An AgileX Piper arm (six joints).
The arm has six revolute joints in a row. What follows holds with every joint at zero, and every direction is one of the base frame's.
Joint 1 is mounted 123 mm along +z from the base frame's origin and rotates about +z.
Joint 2 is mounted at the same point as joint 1 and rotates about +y.
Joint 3 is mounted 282.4 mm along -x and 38.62 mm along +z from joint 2 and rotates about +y.
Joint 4 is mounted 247.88 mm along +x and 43.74 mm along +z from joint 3 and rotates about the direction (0.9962, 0, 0.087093).
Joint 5 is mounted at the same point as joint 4 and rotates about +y.
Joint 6 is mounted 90.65 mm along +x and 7.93 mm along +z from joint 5 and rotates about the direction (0.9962, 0, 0.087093).
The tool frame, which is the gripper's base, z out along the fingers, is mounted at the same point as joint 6; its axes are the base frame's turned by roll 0, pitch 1.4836 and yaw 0 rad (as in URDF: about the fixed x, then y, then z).
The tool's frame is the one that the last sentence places.
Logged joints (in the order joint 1, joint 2, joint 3, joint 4, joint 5, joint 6), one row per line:
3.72 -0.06 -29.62 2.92 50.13 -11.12
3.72 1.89 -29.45 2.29 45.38 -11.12
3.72 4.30 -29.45 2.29 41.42 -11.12
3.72 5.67 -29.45 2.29 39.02 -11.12
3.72 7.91 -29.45 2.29 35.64 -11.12
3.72 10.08 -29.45 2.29 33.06 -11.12
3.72 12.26 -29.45 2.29 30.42 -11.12
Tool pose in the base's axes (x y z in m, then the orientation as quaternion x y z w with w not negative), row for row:
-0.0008 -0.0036 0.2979 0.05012 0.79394 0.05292 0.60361
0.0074 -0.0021 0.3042 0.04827 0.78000 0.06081 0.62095
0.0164 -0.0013 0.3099 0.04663 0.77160 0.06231 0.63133
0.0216 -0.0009 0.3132 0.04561 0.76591 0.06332 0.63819
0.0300 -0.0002 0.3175 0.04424 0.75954 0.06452 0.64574
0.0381 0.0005 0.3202 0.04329 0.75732 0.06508 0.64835
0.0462 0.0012 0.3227 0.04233 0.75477 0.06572 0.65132
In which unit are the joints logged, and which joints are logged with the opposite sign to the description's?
The joints are logged in degrees. Opposite sign: joint 4, joint 6.
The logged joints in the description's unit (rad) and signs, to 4 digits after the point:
0.0649 -0.0010 -0.5170 -0.0510 0.8749 0.1941
0.0649 0.0330 -0.5140 -0.0400 0.7920 0.1941
0.0649 0.0750 -0.5140 -0.0400 0.7229 0.1941
0.0649 0.0990 -0.5140 -0.0400 0.6810 0.1941
0.0649 0.1381 -0.5140 -0.0400 0.6220 0.1941
0.0649 0.1759 -0.5140 -0.0400 0.5770 0.1941
0.0649 0.2140 -0.5140 -0.0400 0.5309 0.1941

